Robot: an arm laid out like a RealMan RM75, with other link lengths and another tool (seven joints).
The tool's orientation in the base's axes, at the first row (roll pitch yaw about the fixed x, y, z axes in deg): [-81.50, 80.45, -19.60]
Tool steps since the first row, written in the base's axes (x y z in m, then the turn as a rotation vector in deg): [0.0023, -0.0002, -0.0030, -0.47, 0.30, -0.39]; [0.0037, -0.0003, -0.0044, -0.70, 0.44, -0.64]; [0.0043, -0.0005, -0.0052, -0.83, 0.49, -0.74]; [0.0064, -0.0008, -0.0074, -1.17, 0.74, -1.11]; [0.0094, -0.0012, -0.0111, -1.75, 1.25, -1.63]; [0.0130, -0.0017, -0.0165, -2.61, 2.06, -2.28]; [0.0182, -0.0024, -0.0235, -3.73, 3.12, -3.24]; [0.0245, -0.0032, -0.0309, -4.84, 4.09, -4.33]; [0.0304, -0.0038, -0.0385, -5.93, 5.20, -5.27]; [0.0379, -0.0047, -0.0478, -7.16, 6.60, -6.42]
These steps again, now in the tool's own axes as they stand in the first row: [0.0033, -0.0016, 0.0008, 0.29, 0.61, 0.03]; [0.0049, -0.0026, 0.0014, 0.50, 0.92, 0.04]; [0.0058, -0.0031, 0.0014, 0.57, 1.07, 0.03]; [0.0083, -0.0047, 0.0021, 0.87, 1.54, 0.08]; [0.0125, -0.0069, 0.0031, 1.26, 2.37, 0.24]; [0.0184, -0.0094, 0.0042, 1.73, 3.60, 0.54]; [0.0262, -0.0131, 0.0058, 2.44, 5.23, 0.93]; [0.0345, -0.0177, 0.0079, 3.29, 6.83, 1.23]; [0.0429, -0.0219, 0.0100, 3.98, 8.44, 1.68]; [0.0533, -0.0273, 0.0125, 4.84, 10.36, 2.31]
